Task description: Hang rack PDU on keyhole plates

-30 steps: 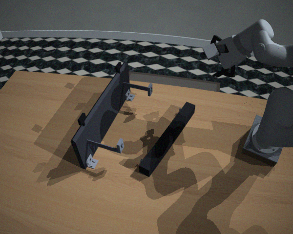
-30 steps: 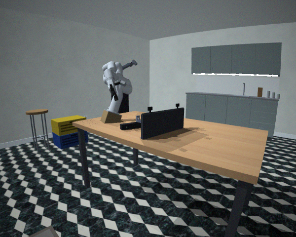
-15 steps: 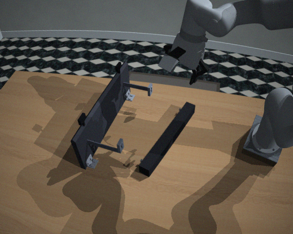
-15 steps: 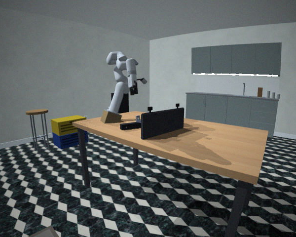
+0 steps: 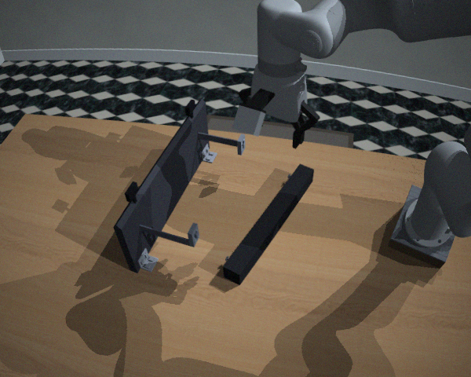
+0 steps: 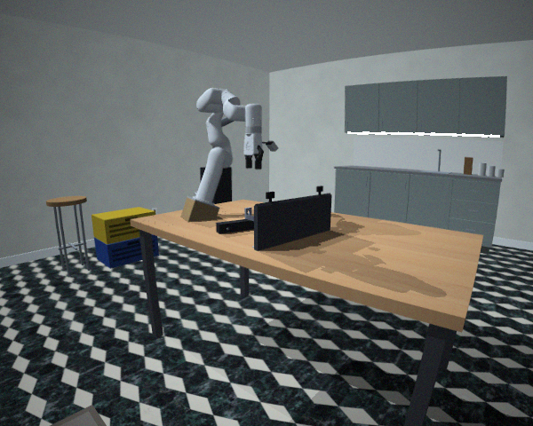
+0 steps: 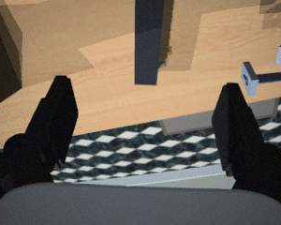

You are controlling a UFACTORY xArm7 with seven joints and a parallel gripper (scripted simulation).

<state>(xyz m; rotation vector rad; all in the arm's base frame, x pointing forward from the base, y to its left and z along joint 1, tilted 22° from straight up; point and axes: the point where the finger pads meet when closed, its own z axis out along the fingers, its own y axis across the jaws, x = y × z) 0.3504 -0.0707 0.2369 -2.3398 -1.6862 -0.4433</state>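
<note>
The rack PDU lies 2 cm ahead of my hand and 27 cm below it. The rest, counted from my hand: dark panel 26 cm ahead, 1 cm to the right, 21 cm below.
</note>
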